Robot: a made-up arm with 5 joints.
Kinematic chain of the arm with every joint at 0, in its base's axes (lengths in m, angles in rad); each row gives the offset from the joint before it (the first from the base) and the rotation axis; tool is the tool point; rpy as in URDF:
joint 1: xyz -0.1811 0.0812 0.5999 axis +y
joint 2: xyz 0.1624 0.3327 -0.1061 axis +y
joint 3: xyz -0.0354 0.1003 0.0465 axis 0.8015 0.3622 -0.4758
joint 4: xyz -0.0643 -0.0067 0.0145 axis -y
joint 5: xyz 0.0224 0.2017 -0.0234 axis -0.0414 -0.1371 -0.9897
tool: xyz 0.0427 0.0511 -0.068 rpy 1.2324 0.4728 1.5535
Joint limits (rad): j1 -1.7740..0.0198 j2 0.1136..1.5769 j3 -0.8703..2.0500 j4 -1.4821..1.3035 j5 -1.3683..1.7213
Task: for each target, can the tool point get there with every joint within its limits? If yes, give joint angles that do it. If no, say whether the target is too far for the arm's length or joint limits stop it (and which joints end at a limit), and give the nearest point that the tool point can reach.
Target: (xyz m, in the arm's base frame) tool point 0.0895 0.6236 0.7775
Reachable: yes | joints -1.1367 1.4412 1.3021 -0.0124 1.3945
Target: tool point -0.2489 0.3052 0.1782
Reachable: no: joint limits stop it (at a limit: joint 1, joint 2, joint 3) | nearest point -0.2014 0.5294 0.3490 | short by 0.286 m
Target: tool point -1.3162 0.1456 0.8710
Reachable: no: too far | nearest point -0.4235 0.4506 0.8548 | short by 0.943 m
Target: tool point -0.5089 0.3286 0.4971
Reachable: no: joint limits stop it (at a limit: joint 1, joint 3, joint 4) | nearest point -0.2715 0.5442 0.4939 | short by 0.321 m
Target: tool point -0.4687 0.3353 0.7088
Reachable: no: joint limits stop it (at a limit: joint 1, joint 2, joint 3, joint 4, joint 5) | nearest point -0.4051 0.4135 0.8426 | short by 0.168 m
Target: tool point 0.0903 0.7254 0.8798
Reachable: yes | joints -0.8425 1.1069 1.1534 -0.9373 -0.5108
